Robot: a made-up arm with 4 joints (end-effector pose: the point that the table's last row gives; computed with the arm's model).
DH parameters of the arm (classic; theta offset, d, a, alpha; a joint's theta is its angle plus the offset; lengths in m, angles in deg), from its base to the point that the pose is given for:
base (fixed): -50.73 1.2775 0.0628 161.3
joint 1: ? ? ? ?
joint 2: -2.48 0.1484 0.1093 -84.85
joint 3: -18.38 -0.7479 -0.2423 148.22
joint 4: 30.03 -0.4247 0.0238 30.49
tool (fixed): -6.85 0.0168 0 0
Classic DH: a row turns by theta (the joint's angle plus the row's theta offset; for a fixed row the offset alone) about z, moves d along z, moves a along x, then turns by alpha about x.
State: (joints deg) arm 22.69 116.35 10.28 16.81
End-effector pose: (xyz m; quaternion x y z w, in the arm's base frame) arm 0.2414 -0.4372 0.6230 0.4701 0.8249 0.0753 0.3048
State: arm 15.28 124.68 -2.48 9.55
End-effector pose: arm 0.1933 -0.4142 0.5176 0.4748 0.8367 0.1166 0.2470
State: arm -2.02 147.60 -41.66 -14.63
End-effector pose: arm -0.0815 -0.3388 0.3258 0.5247 0.8367 0.1096 0.1128
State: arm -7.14 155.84 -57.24 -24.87
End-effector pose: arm -0.2139 -0.3132 0.3156 0.5478 0.8308 0.0605 0.0778
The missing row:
joint 1: -52.25 0.5484 0.0634 101.71
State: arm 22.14 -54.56 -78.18 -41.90
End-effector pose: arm -0.0936 -0.2032 1.2796 -0.2811 -0.3032 0.4916 0.7664
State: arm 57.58 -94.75 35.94 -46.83
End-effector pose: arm -0.3172 0.0495 0.5360 -0.1508 -0.7848 -0.4080 0.4413
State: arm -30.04 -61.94 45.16 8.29
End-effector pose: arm -0.4003 -0.3155 0.8807 0.1815 -0.1889 0.2454 0.9334
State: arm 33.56 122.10 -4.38 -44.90
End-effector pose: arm 0.1105 -0.5339 0.5573 0.2542 0.8126 -0.2204 0.4759
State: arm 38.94 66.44 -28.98 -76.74
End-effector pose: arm 0.1395 -0.6119 0.8024 0.1711 0.3498 -0.3910 0.8340
